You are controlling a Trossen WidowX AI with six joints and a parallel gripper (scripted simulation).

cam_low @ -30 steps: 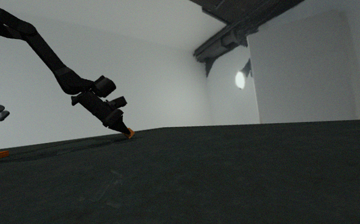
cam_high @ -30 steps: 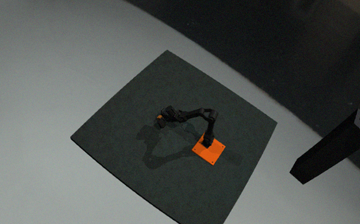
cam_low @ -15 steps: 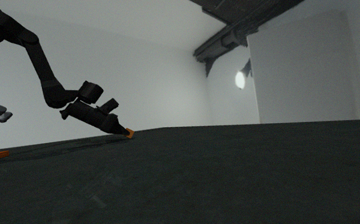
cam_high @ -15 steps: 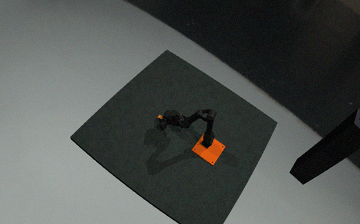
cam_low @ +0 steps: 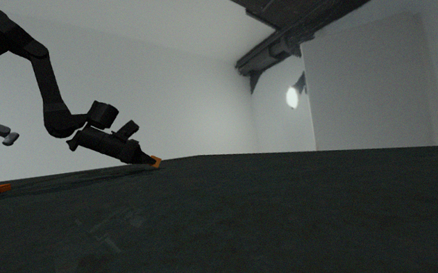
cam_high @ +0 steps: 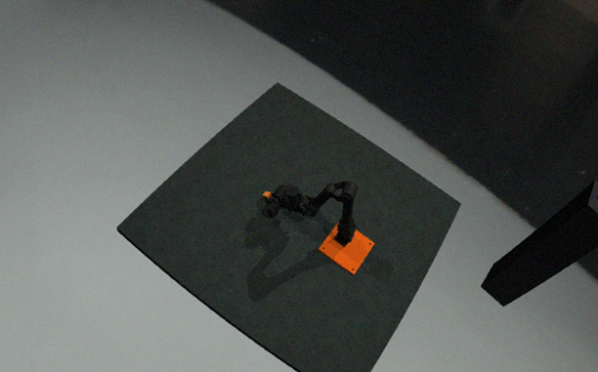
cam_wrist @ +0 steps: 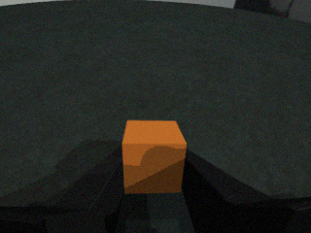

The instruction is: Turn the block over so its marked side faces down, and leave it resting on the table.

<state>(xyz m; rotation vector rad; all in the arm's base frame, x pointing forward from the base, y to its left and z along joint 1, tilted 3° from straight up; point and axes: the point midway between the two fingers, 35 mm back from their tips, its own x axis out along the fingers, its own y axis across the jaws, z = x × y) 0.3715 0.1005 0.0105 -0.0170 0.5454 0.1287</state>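
Now: gripper tip 10 mm above the block.
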